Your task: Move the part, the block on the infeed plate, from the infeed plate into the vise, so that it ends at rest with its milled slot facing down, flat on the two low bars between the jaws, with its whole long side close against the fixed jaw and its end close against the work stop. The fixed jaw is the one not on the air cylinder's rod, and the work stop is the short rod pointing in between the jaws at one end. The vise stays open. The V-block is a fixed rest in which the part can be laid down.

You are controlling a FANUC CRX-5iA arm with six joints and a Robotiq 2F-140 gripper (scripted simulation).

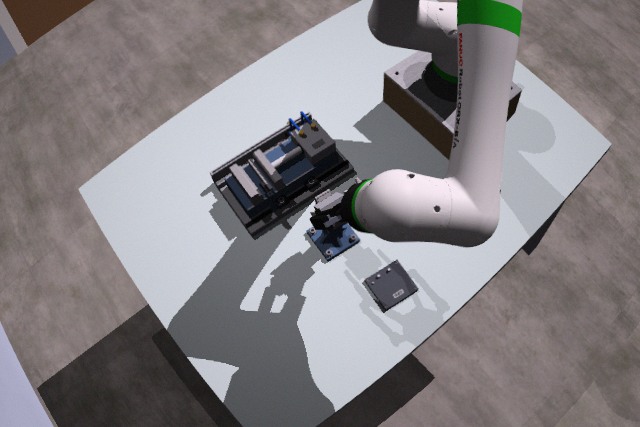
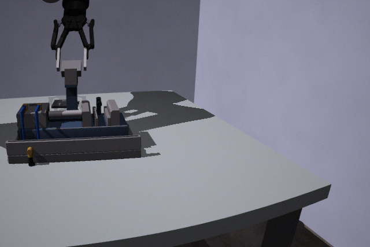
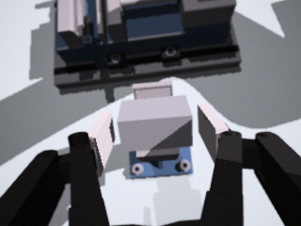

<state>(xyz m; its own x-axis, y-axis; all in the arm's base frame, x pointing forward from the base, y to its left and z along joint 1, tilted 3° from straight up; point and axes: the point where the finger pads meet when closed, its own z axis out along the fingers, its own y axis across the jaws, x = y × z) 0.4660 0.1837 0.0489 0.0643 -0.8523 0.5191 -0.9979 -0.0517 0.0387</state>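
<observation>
My gripper is now 3 cm above the part and 1 cm to the left of it. Round my hand: cylinder rod (22 cm to the right, 10 cm below, 1 cm ahead); blue work stop (14 cm to the right, 12 cm below, 9 cm ahead); black work stop (16 cm to the right, 9 cm below, 9 cm ahead).
</observation>
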